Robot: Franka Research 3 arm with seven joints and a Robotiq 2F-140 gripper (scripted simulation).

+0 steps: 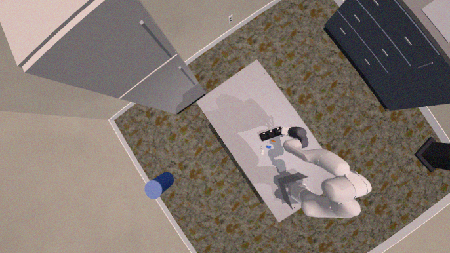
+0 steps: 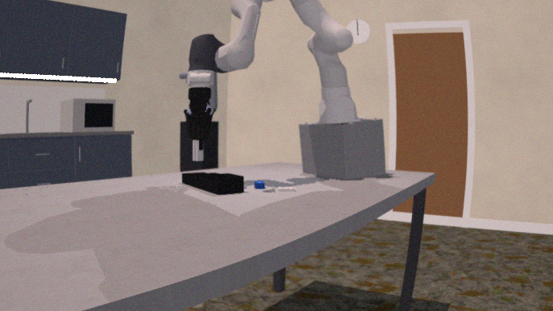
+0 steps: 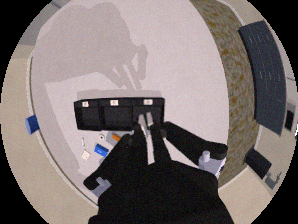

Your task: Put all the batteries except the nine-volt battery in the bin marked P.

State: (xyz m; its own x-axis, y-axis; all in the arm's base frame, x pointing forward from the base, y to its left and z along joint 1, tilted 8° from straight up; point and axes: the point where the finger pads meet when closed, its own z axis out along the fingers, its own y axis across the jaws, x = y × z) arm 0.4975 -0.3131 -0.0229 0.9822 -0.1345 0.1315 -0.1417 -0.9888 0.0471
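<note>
My gripper is now 90 mm above the black bin, 70 mm to the right of it and 30 mm short of it. Round my hand: orange battery 110 mm to the left, 100 mm below, 40 mm behind; then thin pale stick 260 mm to the left, 100 mm below, 10 mm behind; then small blue block 190 mm to the left, 100 mm below, 60 mm behind.
</note>
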